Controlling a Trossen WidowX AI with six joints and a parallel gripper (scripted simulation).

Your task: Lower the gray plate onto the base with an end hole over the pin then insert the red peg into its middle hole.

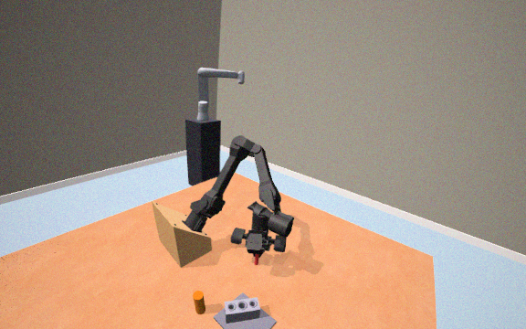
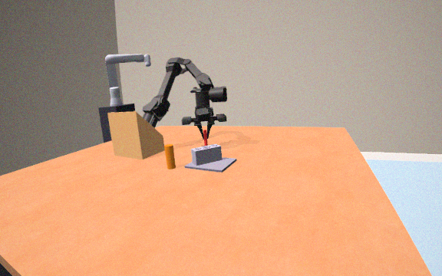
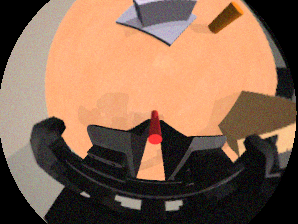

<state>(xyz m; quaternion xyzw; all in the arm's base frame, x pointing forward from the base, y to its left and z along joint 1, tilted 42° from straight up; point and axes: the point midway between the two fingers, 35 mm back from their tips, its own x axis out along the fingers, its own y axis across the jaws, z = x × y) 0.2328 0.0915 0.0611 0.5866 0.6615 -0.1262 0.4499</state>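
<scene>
Right now my gripper tip is 190 mm to the left of the gray plate and 90 mm short of it. Round my gripper tip: gray base: 180 mm to the right, 110 mm ahead, 30 mm below; orange cylinder: 260 mm to the right, 10 mm behind; red peg: right at my gripper tip.
</scene>
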